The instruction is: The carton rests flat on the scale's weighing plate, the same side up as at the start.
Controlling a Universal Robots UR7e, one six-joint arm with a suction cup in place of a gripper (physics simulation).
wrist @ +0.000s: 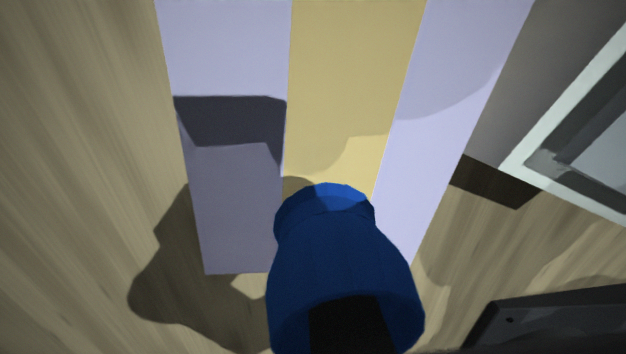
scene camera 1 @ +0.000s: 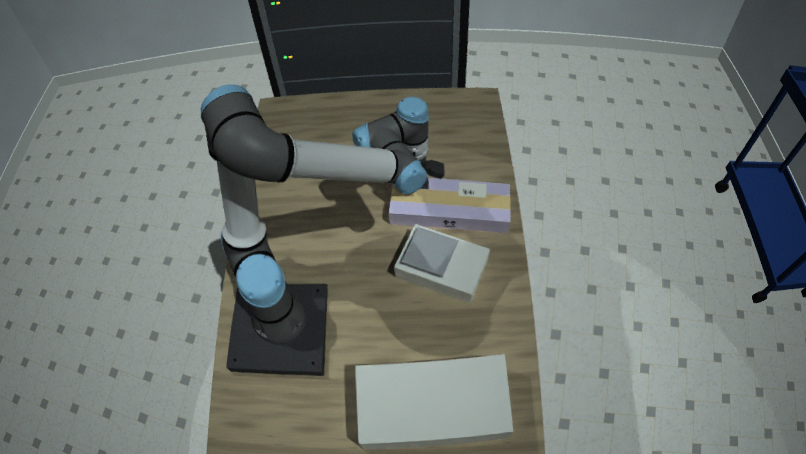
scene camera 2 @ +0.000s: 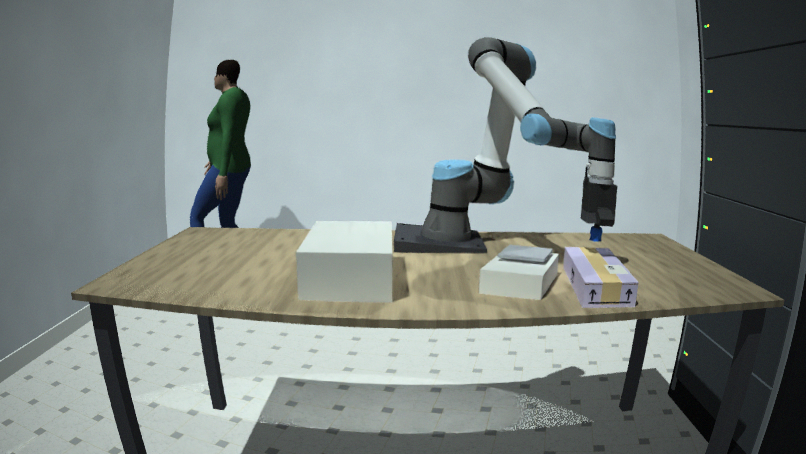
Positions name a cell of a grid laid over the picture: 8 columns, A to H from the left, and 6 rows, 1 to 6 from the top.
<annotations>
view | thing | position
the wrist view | my suction cup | E5
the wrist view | lilac carton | D2
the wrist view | scale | G3
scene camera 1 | lilac carton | E3
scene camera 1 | large white box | E6
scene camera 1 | scale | E4
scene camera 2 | lilac carton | F4
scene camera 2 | large white box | D4
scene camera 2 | scale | F4
</annotations>
